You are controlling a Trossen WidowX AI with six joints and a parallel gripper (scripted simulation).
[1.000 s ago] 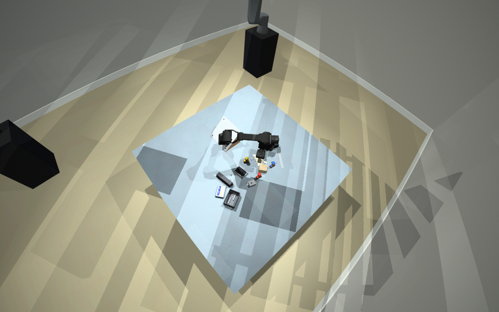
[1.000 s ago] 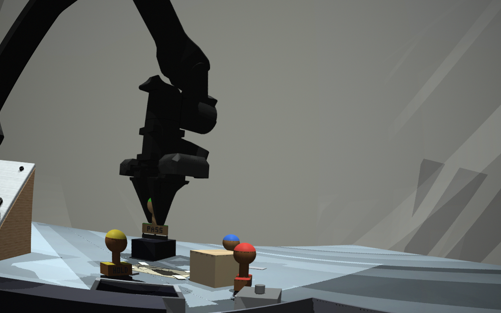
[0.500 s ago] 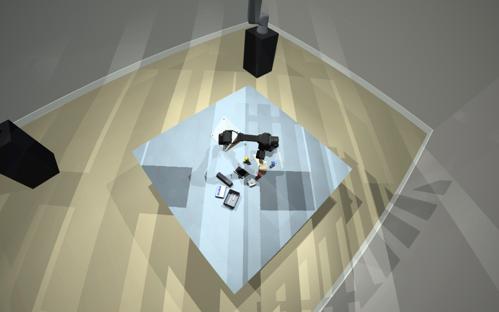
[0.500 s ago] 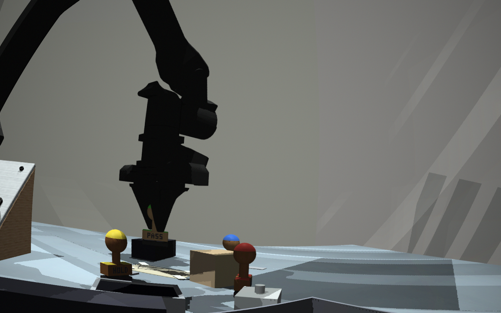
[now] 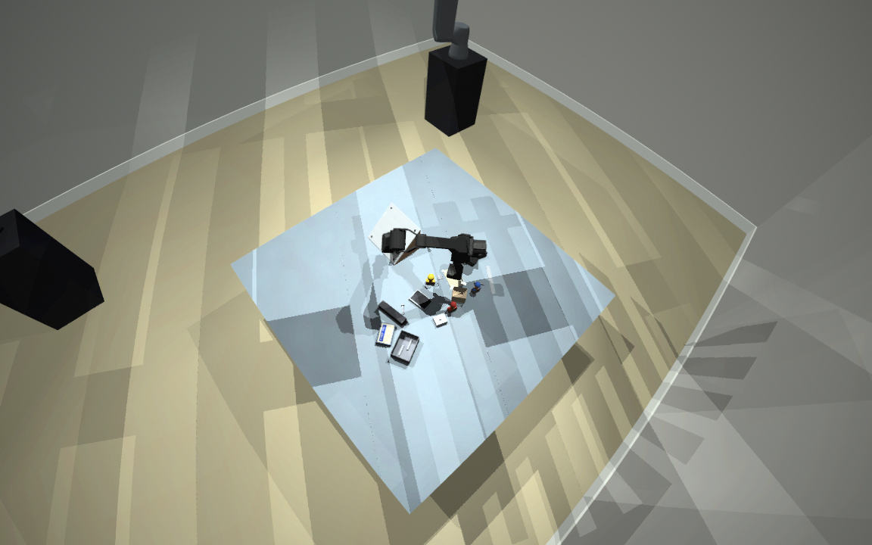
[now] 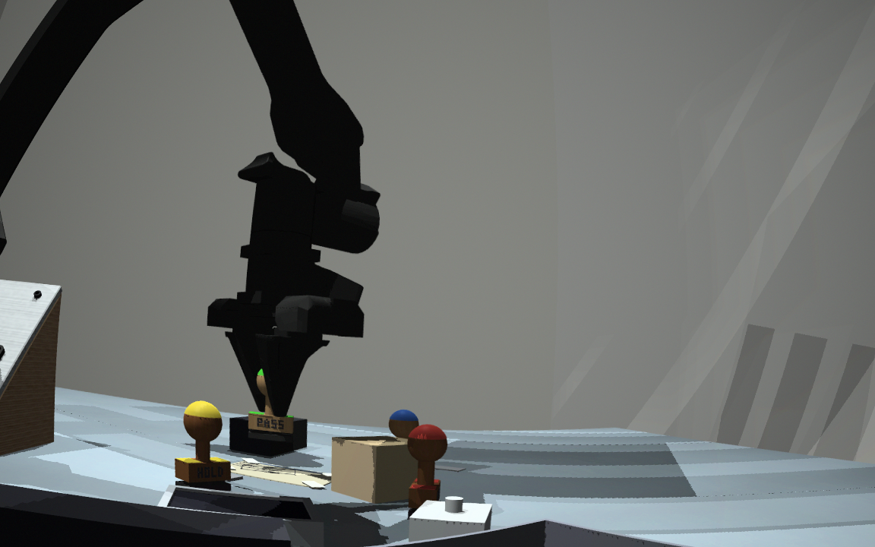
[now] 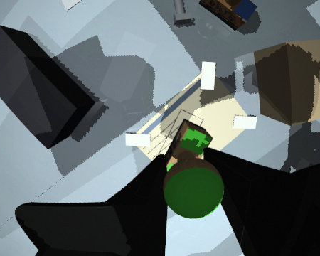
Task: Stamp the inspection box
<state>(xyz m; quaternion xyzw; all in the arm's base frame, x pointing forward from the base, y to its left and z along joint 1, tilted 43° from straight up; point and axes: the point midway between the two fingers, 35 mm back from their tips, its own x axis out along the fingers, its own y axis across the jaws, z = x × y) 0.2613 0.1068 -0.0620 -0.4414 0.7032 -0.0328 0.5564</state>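
Right now my gripper tip is 1 cm short of the card, 1 cm to the left of it and 6 cm above it. Also, from my gripper tip: tan box 9 cm ahead, 6 cm to the right, 3 cm below; then yellow stamp 4 cm behind, 11 cm to the right, 3 cm below; then green-edged stamp right at my gripper tip.
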